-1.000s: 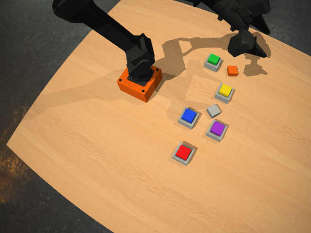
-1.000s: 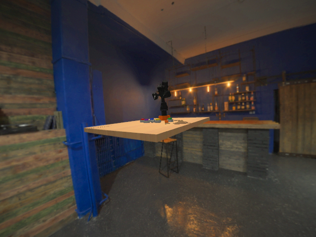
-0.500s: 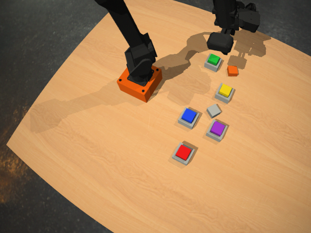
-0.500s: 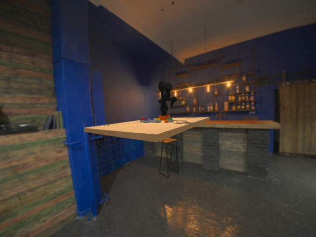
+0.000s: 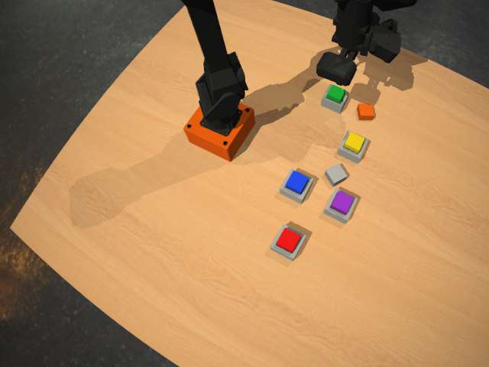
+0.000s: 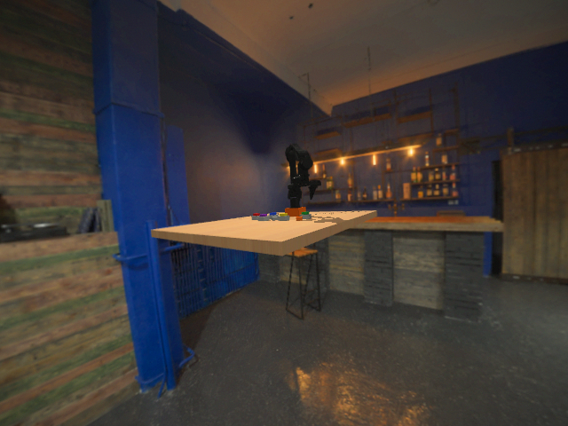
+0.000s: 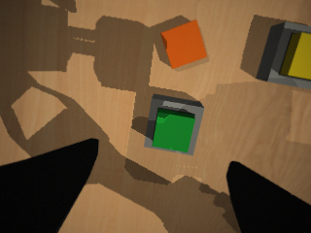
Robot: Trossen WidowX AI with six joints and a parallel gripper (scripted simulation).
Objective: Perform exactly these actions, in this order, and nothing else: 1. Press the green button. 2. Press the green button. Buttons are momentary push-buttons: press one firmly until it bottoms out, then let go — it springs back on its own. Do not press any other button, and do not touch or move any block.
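Right now my gripper tip is 80 mm above the green button, 10 mm to the left of it and 10 mm past it. From my gripper tip the other things lie so: orange block: 90 mm below, 60 mm ahead, 10 mm to the right; grey block: 180 mm to the right, 90 mm below, 60 mm ahead; yellow button: 100 mm to the right, 70 mm below, 70 mm ahead.
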